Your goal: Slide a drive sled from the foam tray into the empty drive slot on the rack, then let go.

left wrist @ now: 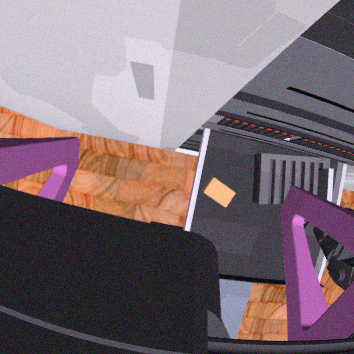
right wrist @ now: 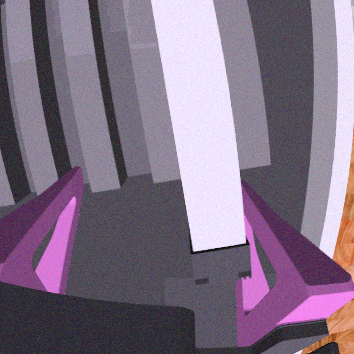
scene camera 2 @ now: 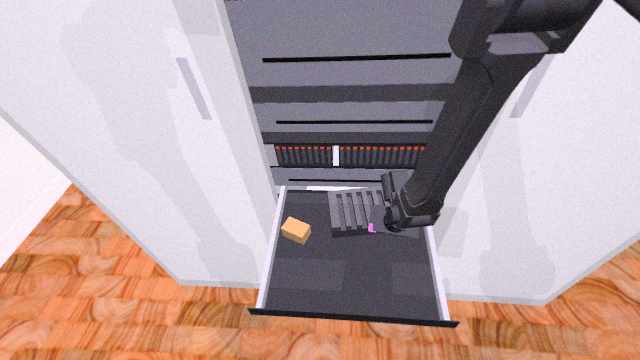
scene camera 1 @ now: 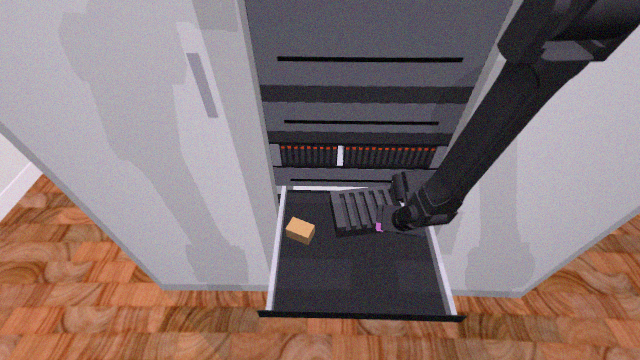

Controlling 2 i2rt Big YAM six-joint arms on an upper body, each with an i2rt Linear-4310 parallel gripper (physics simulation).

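Frame: origin at the left arm's base, x ahead, y left, z up, level; metres.
Seen in the pictures: left gripper, fingertip midpoint: (left wrist: 185, 174); right gripper, fingertip midpoint: (right wrist: 158, 182).
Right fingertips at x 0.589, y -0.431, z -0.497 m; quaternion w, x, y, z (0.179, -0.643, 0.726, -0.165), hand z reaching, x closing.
Pixels of each thing's top centre, then the offset from my right fingertips to it. "pt": a spot on its surface instead.
- drive sled, top centre: (right wrist: 196, 76) (left wrist: 330, 191) (scene camera 1: 401, 196) 0.045 m ahead, 0.014 m right, 0.064 m up
- grey slotted foam tray, top centre: (right wrist: 22, 69) (left wrist: 296, 179) (scene camera 2: 366, 205) (scene camera 1: 369, 204) 0.058 m ahead, 0.064 m left, 0.007 m up
- rack's drive row, surface spot: (scene camera 1: 307, 156) (scene camera 2: 302, 156) pt 0.138 m ahead, 0.247 m left, 0.122 m up
- pale upright strip, surface spot: (scene camera 2: 336, 155) (scene camera 1: 339, 155) pt 0.180 m ahead, 0.154 m left, 0.086 m up
- pulled-out dark drawer, surface spot: (scene camera 2: 350, 295) pt 0.184 m back, 0.107 m left, 0.048 m down
- orange block, top centre: (left wrist: 219, 192) (scene camera 1: 300, 227) (scene camera 2: 295, 226) 0.014 m back, 0.265 m left, 0.008 m down
The drive sled (left wrist: 330, 182) (right wrist: 205, 125) has a white top and lies in the rightmost part of the grey slotted foam tray (scene camera 1: 340, 215) (scene camera 2: 336, 215) (left wrist: 265, 175) (right wrist: 95, 150). Its dark near end sticks out past the tray. My right gripper (right wrist: 158, 182) is open around that end, which sits close to the fingertip at the picture's right, with a wide gap on the other side. In both scene views the gripper and arm hide the sled. The rack's drive row (scene camera 1: 307, 156) (scene camera 2: 304, 156) has orange-topped drives and one pale upright strip (scene camera 1: 340, 155) (scene camera 2: 336, 155). My left gripper (left wrist: 185, 174) is open, away from the tray.
The foam tray lies in a pulled-out dark drawer (scene camera 1: 350, 280) (scene camera 2: 350, 295) with pale side walls. An orange block (scene camera 1: 300, 230) (scene camera 2: 296, 230) (left wrist: 219, 192) lies at its left. Large pale panels (scene camera 1: 140, 150) (scene camera 2: 135, 150) flank the rack. The right arm (scene camera 1: 480, 145) (scene camera 2: 445, 135) reaches down from the upper right.
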